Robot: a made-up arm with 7 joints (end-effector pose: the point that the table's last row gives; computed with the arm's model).
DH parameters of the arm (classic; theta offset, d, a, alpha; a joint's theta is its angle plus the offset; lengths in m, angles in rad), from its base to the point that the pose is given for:
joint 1: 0 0.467 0 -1.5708
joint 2: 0 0 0 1.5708
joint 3: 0 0.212 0.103 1.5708
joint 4: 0 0 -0.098 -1.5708
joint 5: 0 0.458 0 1.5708
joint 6: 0 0 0.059 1.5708
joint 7: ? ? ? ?
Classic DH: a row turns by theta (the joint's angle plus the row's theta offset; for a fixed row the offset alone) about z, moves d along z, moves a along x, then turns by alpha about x.
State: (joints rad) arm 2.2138 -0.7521 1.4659 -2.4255 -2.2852 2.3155 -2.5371
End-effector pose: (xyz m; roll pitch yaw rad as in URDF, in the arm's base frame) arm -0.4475 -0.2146 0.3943 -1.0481 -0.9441 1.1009
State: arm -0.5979 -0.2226 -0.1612 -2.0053 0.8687 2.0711 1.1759
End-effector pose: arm 0.3997 -0.4174 0.7004 -2.5880 0.7339 -2.0462
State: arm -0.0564 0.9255 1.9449 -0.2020 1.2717 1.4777 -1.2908
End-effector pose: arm 0.5665 0.0707 0.9473 0.7671 -0.2594 -1.2309
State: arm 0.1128 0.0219 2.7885 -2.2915 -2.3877 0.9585 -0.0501
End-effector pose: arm -0.5432 0.1568 0.4485 0.5620 0.2383 2.4457
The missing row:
joint 7: 0 0 0 0
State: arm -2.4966 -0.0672 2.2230 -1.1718 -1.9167 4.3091 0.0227
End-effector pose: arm 0.4533 -0.0801 0.8988 1.7967 0.4628 2.4630
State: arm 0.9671 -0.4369 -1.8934 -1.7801 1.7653 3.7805 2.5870
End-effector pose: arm 0.2450 -0.5126 0.5678 2.2147 0.1837 0.2596
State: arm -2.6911 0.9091 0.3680 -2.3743 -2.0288 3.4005 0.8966
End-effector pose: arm -0.0955 -0.2842 0.1062 -2.7023 -0.3674 -1.3891
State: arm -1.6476 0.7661 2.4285 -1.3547 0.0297 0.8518 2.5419
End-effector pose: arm 0.3824 0.0262 1.0442 2.7902 0.3745 -1.6819
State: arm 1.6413 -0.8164 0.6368 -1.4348 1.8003 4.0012 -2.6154
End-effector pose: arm -0.2689 0.0121 1.0205 0.5773 -0.6718 -2.5692
